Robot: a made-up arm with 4 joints.
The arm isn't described. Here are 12 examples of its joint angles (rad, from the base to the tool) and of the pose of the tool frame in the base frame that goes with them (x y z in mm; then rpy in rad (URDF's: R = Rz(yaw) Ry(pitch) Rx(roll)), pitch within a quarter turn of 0, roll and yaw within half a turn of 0).
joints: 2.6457 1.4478 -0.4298 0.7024
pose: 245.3 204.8 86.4 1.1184 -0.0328 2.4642
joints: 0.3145 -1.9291 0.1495 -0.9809
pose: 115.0 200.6 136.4 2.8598 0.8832 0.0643
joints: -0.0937 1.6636 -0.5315 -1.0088
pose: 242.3 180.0 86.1 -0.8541 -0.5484 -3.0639
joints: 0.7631 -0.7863 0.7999 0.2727
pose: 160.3 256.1 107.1 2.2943 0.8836 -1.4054
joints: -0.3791 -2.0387 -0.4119 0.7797
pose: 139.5 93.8 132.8 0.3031 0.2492 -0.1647
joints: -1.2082 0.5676 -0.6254 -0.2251
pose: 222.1 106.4 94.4 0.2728 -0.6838 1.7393
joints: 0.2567 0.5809 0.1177 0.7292
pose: 233.0 185.6 41.6 2.9909 -0.0038 -1.9939
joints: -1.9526 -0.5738 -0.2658 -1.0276
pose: 127.0 99.5 118.3 0.8569 0.4143 0.4527
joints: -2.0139 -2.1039 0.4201 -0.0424
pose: 99.5 149.3 97.9 -0.6015 -0.8671 -0.1169
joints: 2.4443 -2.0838 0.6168 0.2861
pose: 101.8 156.8 144.0 -2.4085 0.5333 1.0740
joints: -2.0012 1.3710 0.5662 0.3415
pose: 221.0 158.7 43.4 1.7340 -1.2644 0.9044
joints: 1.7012 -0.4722 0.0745 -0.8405
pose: 154.8 220.9 165.1 -1.9157 0.4767 -0.6356
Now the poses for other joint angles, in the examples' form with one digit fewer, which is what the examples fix.
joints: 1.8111 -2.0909 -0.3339 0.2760
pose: 118 187 66 2.992 0.168 0.435
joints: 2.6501 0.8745 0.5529 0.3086
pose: 234 116 138 0.783 0.448 1.523
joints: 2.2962 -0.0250 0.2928 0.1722
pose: 212 189 180 -0.340 1.224 1.182
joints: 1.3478 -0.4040 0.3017 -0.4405
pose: 174 237 149 -2.435 0.679 -0.781
